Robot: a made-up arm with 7 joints.
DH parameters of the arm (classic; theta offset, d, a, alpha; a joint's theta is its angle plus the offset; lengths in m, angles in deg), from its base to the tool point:
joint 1: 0 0.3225 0 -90
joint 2: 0 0 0 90
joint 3: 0 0.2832 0.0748 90
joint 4: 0 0 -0.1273 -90
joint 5: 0 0.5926 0 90
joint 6: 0 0 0.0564 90
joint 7: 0 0 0 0
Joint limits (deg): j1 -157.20..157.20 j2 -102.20..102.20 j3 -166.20..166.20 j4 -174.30..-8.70 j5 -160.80..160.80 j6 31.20..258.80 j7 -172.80..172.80
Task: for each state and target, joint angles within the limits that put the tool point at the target. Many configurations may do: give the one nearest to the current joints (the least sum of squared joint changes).
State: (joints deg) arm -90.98 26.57 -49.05 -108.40 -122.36 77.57 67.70
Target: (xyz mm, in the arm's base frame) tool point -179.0 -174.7 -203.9
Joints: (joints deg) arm -88.81 54.22 -18.42 -144.60 -122.25 81.89 67.70
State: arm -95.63 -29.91 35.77 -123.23 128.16 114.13 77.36
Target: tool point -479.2 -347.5 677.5
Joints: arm -132.85 -26.61 -7.99 -120.15 127.03 115.92 77.36
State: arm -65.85 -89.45 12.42 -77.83 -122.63 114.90 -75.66
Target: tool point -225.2 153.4 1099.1
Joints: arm -56.43 -78.56 -9.76 -89.68 -123.38 114.11 -75.66
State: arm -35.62 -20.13 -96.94 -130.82 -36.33 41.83 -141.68
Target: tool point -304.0 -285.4 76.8
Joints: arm -49.68 -15.26 -92.52 -154.81 -32.85 31.20 -141.68
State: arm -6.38 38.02 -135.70 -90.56 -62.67 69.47 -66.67
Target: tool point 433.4 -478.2 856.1
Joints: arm 21.26 63.76 -120.50 -86.24 -62.19 67.98 -66.67
